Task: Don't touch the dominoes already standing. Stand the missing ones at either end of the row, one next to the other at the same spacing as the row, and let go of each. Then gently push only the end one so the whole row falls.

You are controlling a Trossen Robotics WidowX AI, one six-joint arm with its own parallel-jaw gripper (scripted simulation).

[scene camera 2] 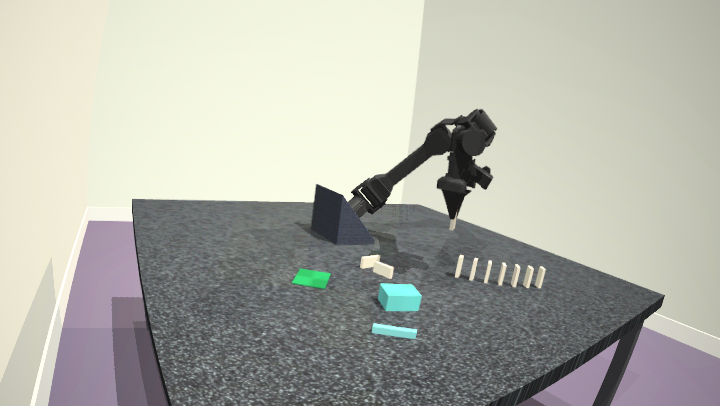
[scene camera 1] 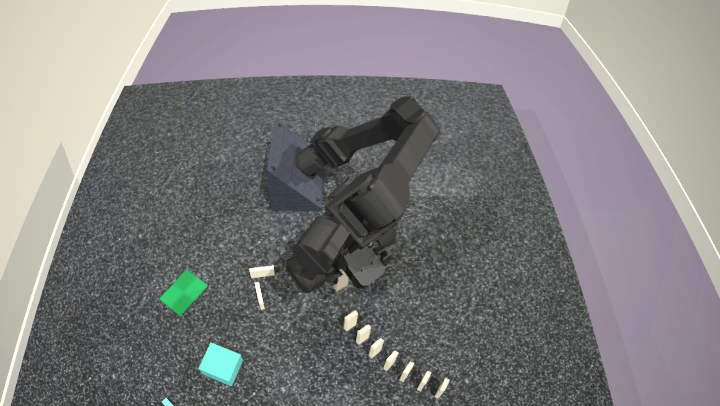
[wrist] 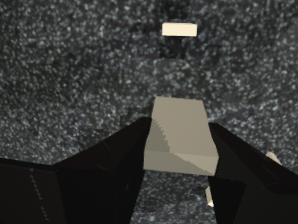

Scene:
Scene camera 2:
my gripper
cyan block
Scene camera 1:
flat green tile
cyan block
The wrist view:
my gripper

